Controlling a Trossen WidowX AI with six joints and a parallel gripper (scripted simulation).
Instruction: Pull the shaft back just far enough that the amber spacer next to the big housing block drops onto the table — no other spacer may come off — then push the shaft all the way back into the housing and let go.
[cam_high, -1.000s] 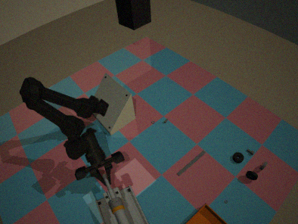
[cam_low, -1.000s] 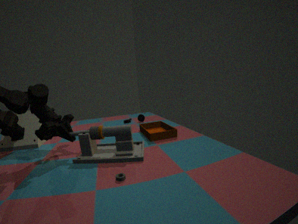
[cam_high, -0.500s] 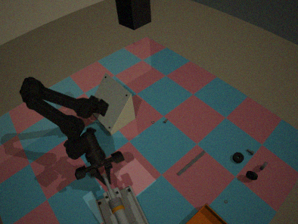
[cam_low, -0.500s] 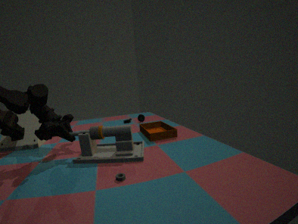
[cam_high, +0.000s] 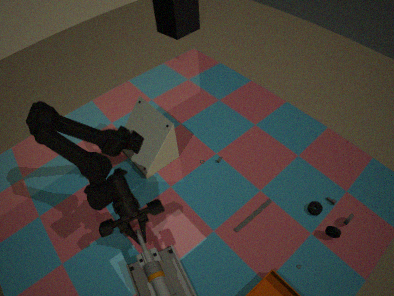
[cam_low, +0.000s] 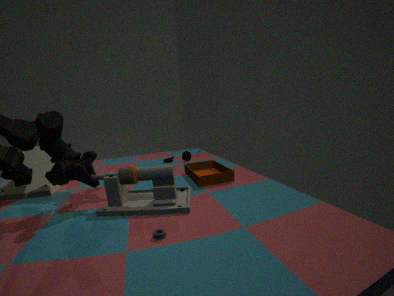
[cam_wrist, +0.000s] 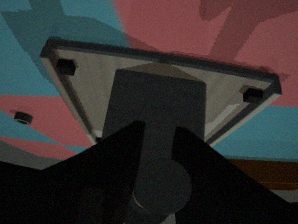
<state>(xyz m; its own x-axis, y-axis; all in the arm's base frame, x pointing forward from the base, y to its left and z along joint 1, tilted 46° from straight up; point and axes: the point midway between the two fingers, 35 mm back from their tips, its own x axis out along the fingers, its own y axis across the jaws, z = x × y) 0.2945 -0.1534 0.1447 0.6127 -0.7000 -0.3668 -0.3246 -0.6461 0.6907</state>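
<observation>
My gripper tip is 6 cm short of the shaft, 2 cm to the left of it and 2 cm below it. Round my gripper tip: orange tray 36 cm ahead, 10 cm to the left, 5 cm below; then grey bar 16 cm ahead, 31 cm to the left, 5 cm below; then amber spacer 11 cm ahead, 4 cm to the right, 2 cm above.
</observation>
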